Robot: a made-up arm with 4 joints.
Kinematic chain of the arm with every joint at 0, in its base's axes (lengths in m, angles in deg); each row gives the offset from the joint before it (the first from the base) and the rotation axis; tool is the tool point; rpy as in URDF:
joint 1: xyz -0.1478 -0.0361 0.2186 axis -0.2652 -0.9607 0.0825
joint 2: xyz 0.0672 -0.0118 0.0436 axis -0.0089 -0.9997 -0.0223
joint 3: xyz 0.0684 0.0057 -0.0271 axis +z
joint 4: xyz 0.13 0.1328 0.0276 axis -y
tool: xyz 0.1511 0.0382 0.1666 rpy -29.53 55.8 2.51
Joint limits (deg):
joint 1: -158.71..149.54
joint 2: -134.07..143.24
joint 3: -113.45..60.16
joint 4: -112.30..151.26
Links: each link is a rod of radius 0.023 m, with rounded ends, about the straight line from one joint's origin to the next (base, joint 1, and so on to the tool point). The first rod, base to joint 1, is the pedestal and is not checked.
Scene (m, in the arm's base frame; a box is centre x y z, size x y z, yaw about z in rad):
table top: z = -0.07
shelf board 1: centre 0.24 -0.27 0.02 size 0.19 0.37 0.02 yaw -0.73
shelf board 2: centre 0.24 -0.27 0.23 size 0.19 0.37 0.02 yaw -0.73
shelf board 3: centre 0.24 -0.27 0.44 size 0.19 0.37 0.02 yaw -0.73
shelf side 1: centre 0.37 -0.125 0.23 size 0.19 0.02 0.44 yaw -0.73
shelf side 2: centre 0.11 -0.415 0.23 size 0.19 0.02 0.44 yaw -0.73
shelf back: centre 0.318 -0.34 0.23 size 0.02 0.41 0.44 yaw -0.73
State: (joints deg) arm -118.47 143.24 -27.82 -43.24
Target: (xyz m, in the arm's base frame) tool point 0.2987 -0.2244 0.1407
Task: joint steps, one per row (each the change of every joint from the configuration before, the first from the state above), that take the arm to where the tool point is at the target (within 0.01 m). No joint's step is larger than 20 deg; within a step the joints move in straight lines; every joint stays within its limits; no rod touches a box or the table.
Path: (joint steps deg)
1: -6.02 0.00 -4.48 17.93
2: -6.02 0.00 -4.49 17.93
3: -6.01 0.00 -4.48 17.92
4: -6.02 0.00 -4.49 17.93
5: -6.02 0.00 -4.48 17.93
6: -5.07 -15.21 12.94 1.47
7: -5.08 -15.21 12.94 1.47
8: 8.64 -0.58 0.05 -17.21
9: 8.63 -0.58 0.05 -17.21
10: 8.64 -0.59 0.05 -17.21
11: 8.63 -0.58 0.05 -17.22
12: 8.64 -0.59 0.05 -17.21
13: 8.64 -0.58 0.05 -17.21

